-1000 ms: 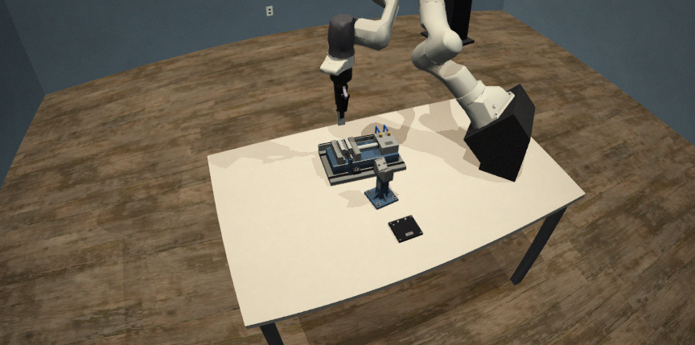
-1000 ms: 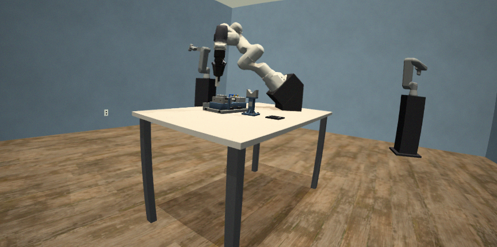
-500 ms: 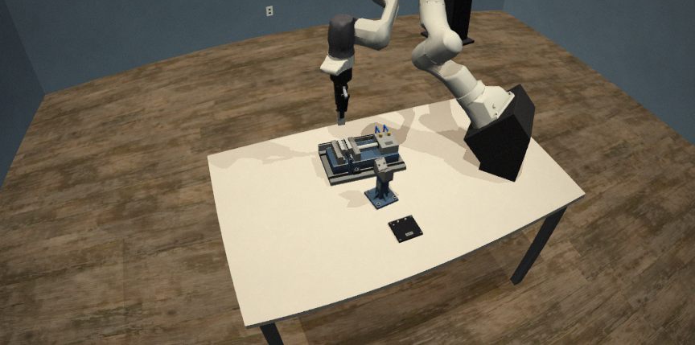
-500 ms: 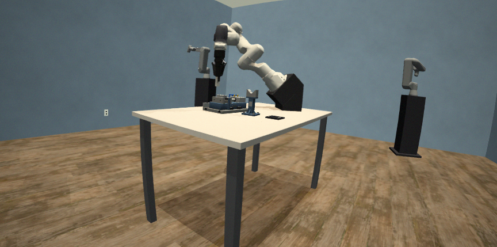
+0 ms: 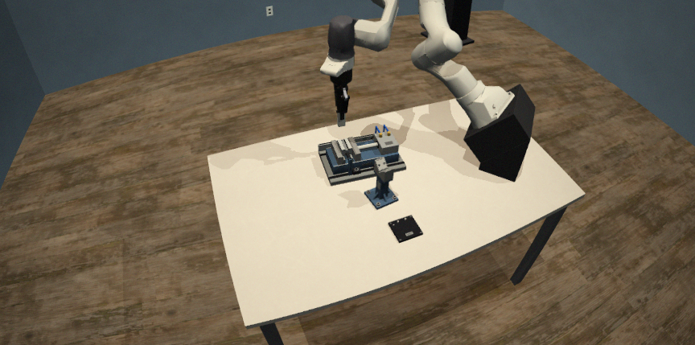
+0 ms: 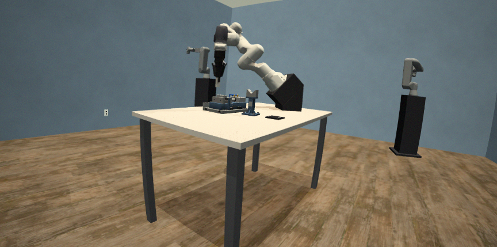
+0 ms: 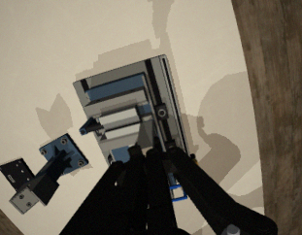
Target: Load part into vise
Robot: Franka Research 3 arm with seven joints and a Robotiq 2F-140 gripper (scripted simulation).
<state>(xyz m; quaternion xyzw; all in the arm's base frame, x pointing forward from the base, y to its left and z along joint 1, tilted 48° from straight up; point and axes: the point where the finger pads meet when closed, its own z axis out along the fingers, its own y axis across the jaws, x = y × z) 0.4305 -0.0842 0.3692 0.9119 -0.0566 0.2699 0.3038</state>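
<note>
Right now the part is 90 mm below my hand, 40 mm to the left of it and 20 mm ahead of it. Round my hand: black infeed plate: 420 mm to the left, 190 mm below, 20 mm ahead; vise: 150 mm below, 70 mm to the left, 50 mm behind; air cylinder: 140 mm behind, 120 mm below, 100 mm to the left.
</note>
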